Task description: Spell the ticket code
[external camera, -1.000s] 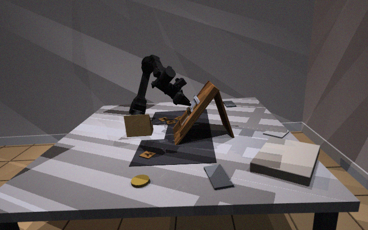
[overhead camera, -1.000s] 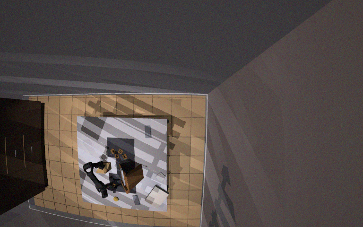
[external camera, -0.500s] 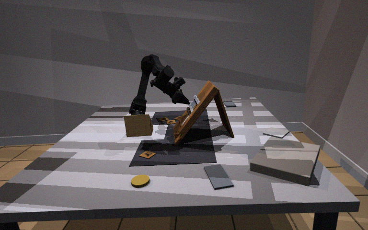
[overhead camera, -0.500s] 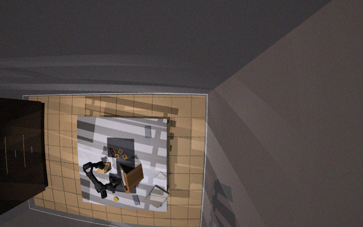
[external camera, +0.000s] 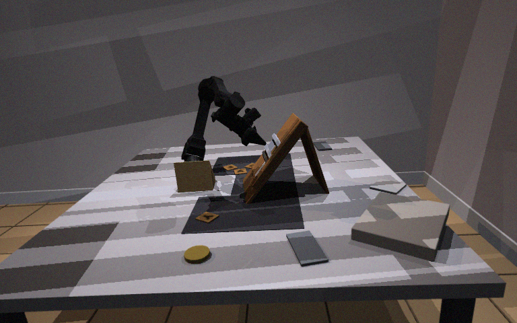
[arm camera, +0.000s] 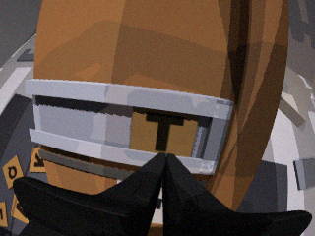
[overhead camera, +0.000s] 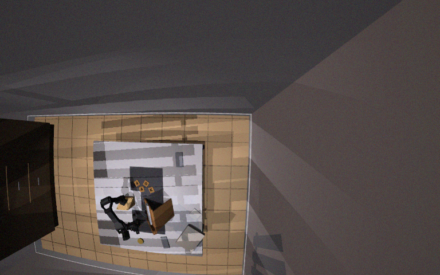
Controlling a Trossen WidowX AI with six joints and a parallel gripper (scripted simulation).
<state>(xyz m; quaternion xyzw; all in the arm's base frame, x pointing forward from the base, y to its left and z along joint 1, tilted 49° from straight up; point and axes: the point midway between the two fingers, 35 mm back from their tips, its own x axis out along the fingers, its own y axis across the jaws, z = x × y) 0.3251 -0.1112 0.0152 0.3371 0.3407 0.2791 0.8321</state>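
My gripper tip is 3 cm short of the letter tile, 3 cm above it and 1 cm to the right of it. Also, from my gripper tip: white ticket 10 cm below, 2 cm behind; yellow disc 43 cm to the right, 19 cm below, 15 cm behind; dark mat 19 cm below, 13 cm behind, 8 cm to the left.
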